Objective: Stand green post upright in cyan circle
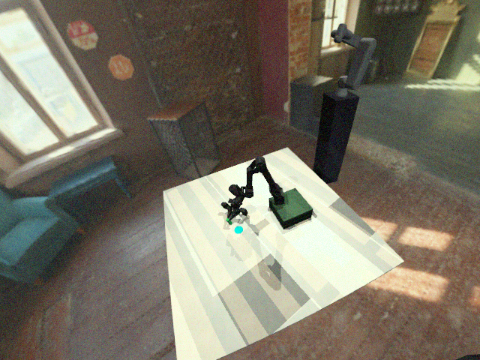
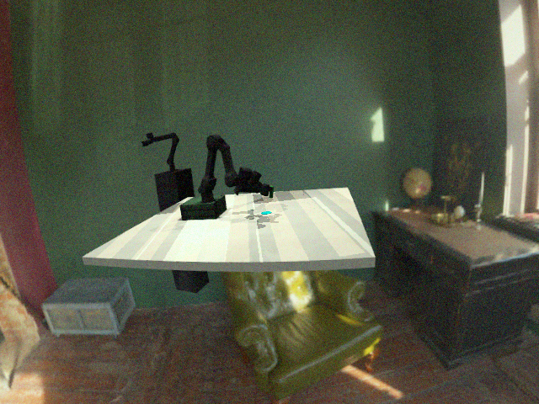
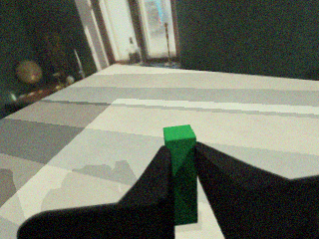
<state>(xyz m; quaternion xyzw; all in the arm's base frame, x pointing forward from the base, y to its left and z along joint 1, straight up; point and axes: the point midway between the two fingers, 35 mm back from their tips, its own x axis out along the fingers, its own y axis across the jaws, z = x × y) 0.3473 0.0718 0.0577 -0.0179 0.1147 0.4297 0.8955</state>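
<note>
Right now my gripper tip is 50 mm past the cyan circle and 140 mm above it. Also, from my gripper tip: green post: 20 mm below.
</note>
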